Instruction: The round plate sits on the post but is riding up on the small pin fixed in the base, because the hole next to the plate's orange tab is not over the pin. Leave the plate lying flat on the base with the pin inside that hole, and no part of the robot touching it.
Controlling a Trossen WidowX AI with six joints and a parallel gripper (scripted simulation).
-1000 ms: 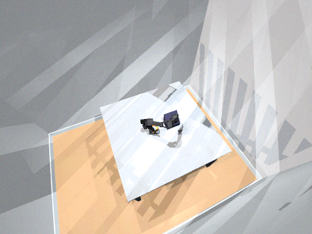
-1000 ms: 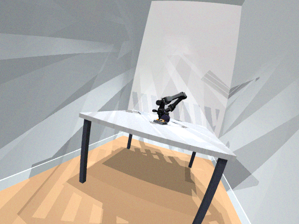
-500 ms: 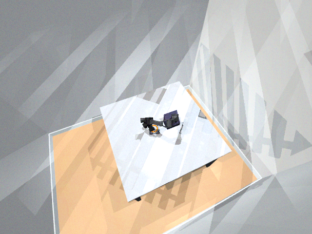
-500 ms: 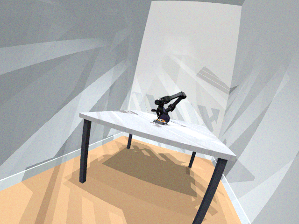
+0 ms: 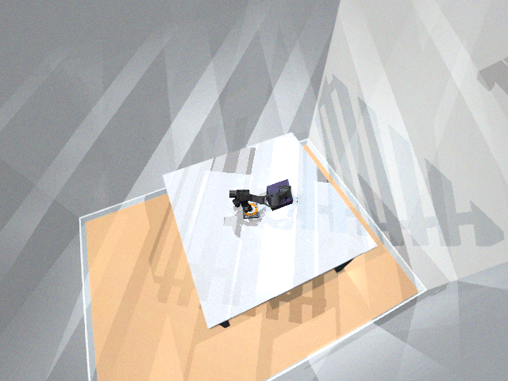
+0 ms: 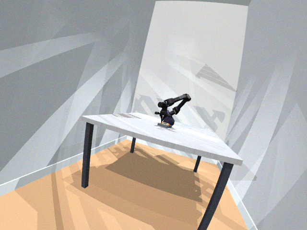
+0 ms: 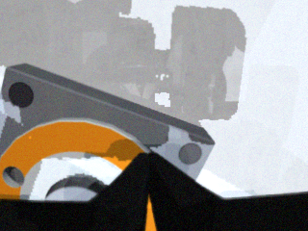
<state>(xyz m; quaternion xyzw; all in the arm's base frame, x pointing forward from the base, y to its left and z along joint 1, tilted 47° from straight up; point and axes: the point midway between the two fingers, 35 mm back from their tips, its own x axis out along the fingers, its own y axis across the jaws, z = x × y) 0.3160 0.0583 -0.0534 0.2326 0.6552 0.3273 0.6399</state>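
My gripper tip is now 3 cm past the round plate, 2 cm to the right of it and 1 cm above it. The rest, counted from my gripper tip: base (4 cm behind, 3 cm to the left, 2 cm below).
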